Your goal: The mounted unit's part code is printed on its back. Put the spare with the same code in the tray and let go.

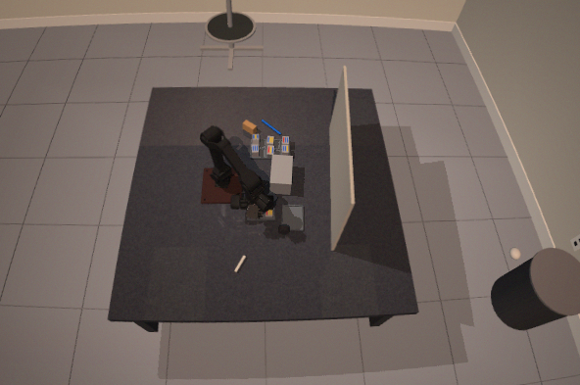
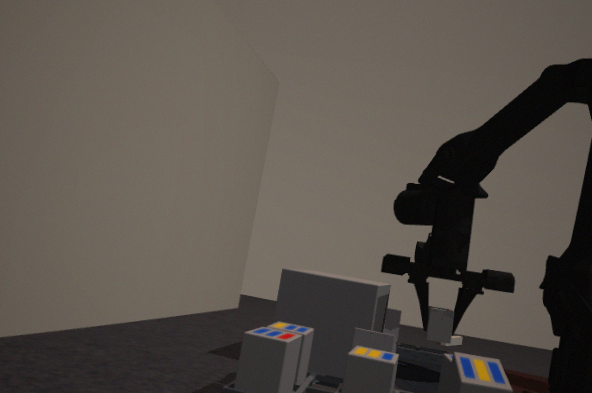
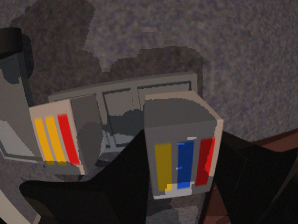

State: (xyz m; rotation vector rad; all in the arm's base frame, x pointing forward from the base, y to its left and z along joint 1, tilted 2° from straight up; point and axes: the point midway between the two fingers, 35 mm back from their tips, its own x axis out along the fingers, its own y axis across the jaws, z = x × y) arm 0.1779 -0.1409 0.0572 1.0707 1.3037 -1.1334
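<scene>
Right now my gripper tip is 18 cm short of the grey tray, 1 cm to the right of it and 4 cm above it. Round my gripper tip: mounted unit (10 cm ahead, 22 cm to the left, 1 cm above); then tall upright panel (35 cm ahead, 23 cm to the left, 19 cm above); then blue stick (52 cm to the left, 3 cm below).
</scene>
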